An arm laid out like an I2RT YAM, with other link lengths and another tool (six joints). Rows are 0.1 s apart.
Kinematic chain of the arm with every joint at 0, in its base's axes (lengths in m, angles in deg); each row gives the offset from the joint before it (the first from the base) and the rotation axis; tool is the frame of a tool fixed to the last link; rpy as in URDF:
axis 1: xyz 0 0 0.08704 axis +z
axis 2: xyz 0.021 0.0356 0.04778 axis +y
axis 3: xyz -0.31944 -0.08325 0 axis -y
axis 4: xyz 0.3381 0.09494 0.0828 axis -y
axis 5: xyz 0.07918 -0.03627 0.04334 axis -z
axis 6: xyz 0.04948 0 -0.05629 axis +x
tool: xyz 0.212 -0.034 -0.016 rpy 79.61 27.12 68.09
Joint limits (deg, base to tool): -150..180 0..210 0..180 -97..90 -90..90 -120..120
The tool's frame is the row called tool.
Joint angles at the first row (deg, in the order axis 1, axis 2, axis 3, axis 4, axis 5, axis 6):
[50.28, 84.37, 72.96, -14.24, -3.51, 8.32]
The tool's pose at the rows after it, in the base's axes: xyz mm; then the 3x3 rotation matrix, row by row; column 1 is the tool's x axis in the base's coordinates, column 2 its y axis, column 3 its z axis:
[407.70 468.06 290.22], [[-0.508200 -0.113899 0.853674], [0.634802 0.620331 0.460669], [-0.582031 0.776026 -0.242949]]
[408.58 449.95 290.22], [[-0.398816 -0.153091 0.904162], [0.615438 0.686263 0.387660], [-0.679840 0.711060 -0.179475]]
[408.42 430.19 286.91], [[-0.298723 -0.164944 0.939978], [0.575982 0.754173 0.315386], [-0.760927 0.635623 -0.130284]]
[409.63 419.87 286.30], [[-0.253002 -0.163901 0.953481], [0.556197 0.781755 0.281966], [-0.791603 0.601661 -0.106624]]
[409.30 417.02 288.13], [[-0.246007 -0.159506 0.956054], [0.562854 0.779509 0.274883], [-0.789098 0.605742 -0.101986]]
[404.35 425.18 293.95], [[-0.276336 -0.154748 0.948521], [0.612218 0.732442 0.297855], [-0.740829 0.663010 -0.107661]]
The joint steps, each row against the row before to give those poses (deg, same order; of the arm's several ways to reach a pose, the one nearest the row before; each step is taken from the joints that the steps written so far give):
[4.15, -1.51, -2.59, 1.47, 11.69, -6.69]
[2.77, -1.55, -3.43, 2.70, 9.08, -4.33]
[2.32, -0.88, -2.82, 1.79, 8.25, -3.95]
[0.70, -0.36, -1.24, 0.93, 3.42, -1.77]
[0.05, -0.40, -0.29, 0.14, 0.47, 0.26]
[-0.06, -0.69, 0.14, 0.47, -2.26, 3.02]

